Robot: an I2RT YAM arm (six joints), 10 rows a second.
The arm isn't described. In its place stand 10 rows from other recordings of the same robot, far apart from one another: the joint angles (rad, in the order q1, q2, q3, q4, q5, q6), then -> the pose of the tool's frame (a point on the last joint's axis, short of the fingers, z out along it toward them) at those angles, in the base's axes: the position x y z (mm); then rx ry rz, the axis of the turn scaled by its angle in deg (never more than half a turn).
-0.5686, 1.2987, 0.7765, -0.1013, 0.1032, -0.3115 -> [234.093 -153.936 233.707 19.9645 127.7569 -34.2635]
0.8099, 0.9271, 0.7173, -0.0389, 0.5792, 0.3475 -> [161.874 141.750 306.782 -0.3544 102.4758 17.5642]
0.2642, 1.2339, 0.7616, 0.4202, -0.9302, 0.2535 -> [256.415 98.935 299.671 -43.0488 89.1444 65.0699]
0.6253, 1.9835, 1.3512, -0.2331, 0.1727, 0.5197 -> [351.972 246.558 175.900 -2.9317 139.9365 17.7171]
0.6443, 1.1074, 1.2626, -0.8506, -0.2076, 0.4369 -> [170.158 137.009 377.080 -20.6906 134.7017 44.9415]
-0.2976, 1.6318, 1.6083, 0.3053, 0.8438, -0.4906 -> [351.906 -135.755 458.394 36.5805 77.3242 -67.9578]
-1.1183, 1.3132, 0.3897, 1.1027, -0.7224, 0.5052 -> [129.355 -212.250 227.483 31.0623 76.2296 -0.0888]
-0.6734, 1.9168, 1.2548, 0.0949, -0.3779, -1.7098 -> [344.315 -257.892 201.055 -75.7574 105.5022 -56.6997]
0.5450, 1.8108, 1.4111, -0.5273, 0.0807, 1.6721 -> [341.407 203.621 242.298 83.9445 128.9653 43.1581]
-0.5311, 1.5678, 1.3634, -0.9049, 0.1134, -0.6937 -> [273.870 -165.542 288.592 -10.8353 159.1770 -28.9538]
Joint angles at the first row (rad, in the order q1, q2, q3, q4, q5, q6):
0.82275, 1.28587, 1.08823, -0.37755, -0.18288, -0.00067
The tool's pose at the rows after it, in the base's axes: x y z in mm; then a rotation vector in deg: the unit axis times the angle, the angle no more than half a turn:
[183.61 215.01 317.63 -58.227 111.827 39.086]
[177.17 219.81 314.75 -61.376 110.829 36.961]
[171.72 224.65 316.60 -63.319 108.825 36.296]
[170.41 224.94 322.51 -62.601 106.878 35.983]
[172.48 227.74 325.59 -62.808 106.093 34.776]
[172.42 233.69 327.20 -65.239 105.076 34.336]
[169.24 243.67 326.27 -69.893 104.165 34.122]
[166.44 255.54 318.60 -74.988 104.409 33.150]
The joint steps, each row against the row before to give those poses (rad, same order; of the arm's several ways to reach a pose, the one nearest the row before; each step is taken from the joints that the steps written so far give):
0.01709, -0.02906, -0.02772, 0.01212, -0.01026, -0.01273
0.03194, 0.00105, -0.00491, -0.00892, 0.02892, -0.03708
0.02790, -0.00116, 0.00243, 0.00831, 0.01701, -0.02266
0.00614, -0.00933, 0.00500, 0.01900, 0.01496, -0.00500
0.00220, 0.01267, 0.01855, 0.00037, 0.01495, -0.01523
0.01232, 0.02077, 0.02374, -0.01110, -0.00374, -0.02839
0.02761, 0.03150, 0.03000, -0.02884, -0.01089, -0.03949
0.02996, 0.04408, 0.02236, -0.03259, -0.00190, -0.03738

